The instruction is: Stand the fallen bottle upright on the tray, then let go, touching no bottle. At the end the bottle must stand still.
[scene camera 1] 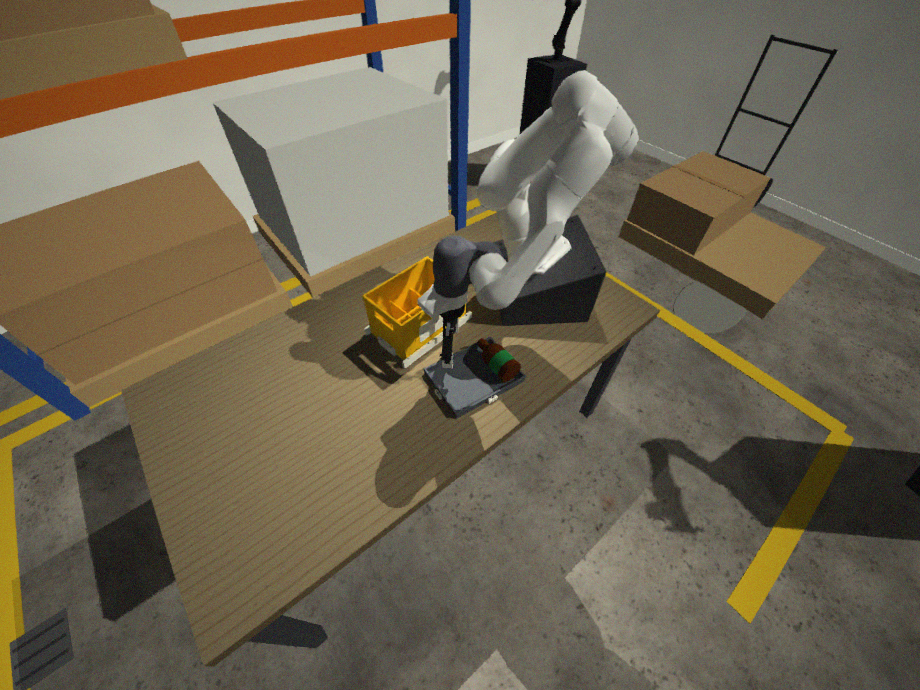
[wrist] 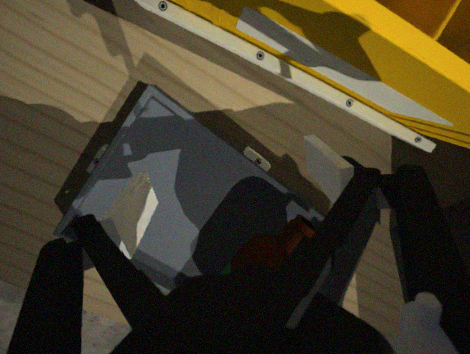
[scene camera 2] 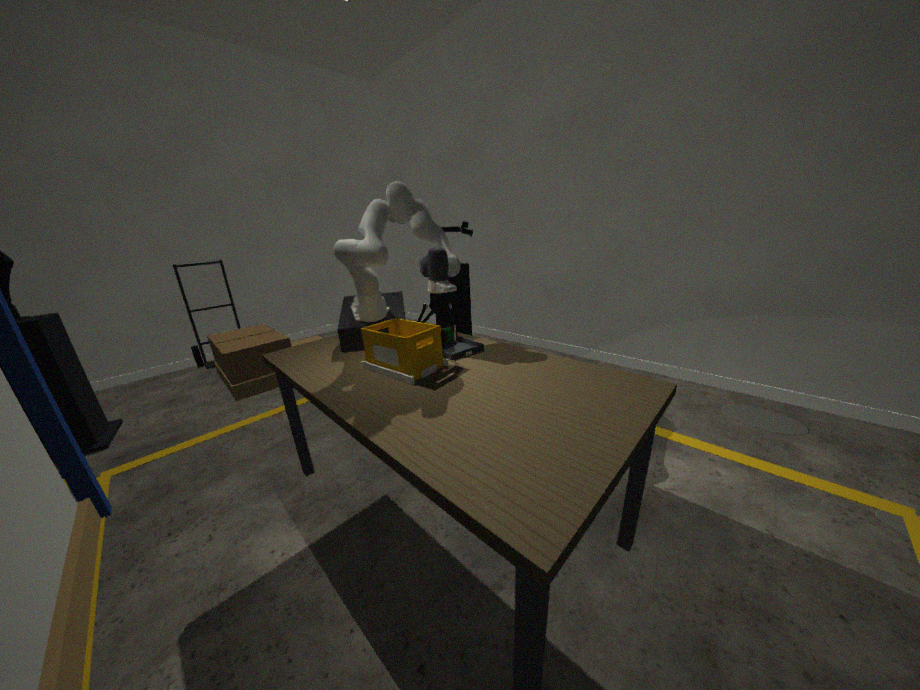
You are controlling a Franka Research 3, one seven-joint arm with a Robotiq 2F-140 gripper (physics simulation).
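Observation:
A brown bottle with a green band (scene camera 1: 500, 360) (wrist: 260, 250) lies on its side on the grey tray (scene camera 1: 466, 397) (scene camera 2: 466, 347) (wrist: 150, 107), its neck pointing toward the yellow crate's side. Part of its green band (scene camera 2: 448, 334) shows in scene camera 2. My gripper (scene camera 1: 448, 362) (wrist: 227, 171) is wide open and empty, pointing down over the tray beside the bottle. In the wrist view the gripper's body hides much of the bottle; its neck shows close to the right finger. Whether a fingertip touches the tray or bottle I cannot tell.
A yellow crate (scene camera 1: 390, 333) (scene camera 2: 419, 350) (wrist: 417, 82) stands close beside the tray on the wooden table (scene camera 1: 297, 445) (scene camera 2: 520, 415). The arm's dark base block (scene camera 1: 557, 300) stands behind them. The tray lies near the table's long edge.

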